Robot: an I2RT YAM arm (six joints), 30 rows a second.
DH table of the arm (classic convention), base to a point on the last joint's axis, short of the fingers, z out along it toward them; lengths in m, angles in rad. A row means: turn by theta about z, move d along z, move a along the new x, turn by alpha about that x. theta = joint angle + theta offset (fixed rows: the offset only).
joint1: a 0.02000; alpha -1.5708; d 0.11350; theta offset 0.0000
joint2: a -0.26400; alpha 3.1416; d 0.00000; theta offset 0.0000
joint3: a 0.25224; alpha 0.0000; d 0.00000; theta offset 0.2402
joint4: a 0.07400; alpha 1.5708; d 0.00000; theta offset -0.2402
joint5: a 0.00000; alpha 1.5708; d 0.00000; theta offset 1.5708
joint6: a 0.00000; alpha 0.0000; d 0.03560; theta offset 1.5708
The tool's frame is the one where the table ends.
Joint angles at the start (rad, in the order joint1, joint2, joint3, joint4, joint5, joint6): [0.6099, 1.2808, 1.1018, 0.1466, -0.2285, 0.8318]
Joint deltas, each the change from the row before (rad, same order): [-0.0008, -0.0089, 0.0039, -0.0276, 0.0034, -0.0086]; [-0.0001, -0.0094, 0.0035, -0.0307, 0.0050, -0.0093]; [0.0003, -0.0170, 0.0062, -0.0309, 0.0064, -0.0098]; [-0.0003, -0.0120, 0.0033, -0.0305, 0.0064, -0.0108]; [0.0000, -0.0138, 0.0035, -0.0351, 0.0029, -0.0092]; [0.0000, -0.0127, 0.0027, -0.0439, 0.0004, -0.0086]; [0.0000, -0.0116, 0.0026, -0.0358, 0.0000, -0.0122]
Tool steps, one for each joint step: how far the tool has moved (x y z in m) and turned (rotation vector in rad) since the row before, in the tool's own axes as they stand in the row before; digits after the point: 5 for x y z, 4 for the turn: [-0.00041, 0.00078, -0.00254, 0.0135, 0.0067, -0.0052]; [0.00000, 0.00060, -0.00270, 0.0162, 0.0081, -0.0054]; [-0.00153, 0.00304, -0.00498, 0.0097, 0.0008, -0.0082]; [-0.00028, 0.00096, -0.00359, 0.0153, 0.0056, -0.0076]; [0.00000, 0.00111, -0.00419, 0.0144, 0.0102, -0.0056]; [0.00116, -0.00003, -0.00394, 0.0199, 0.0196, -0.0028]; [0.00082, 0.00026, -0.00369, 0.0147, 0.0152, -0.0078]
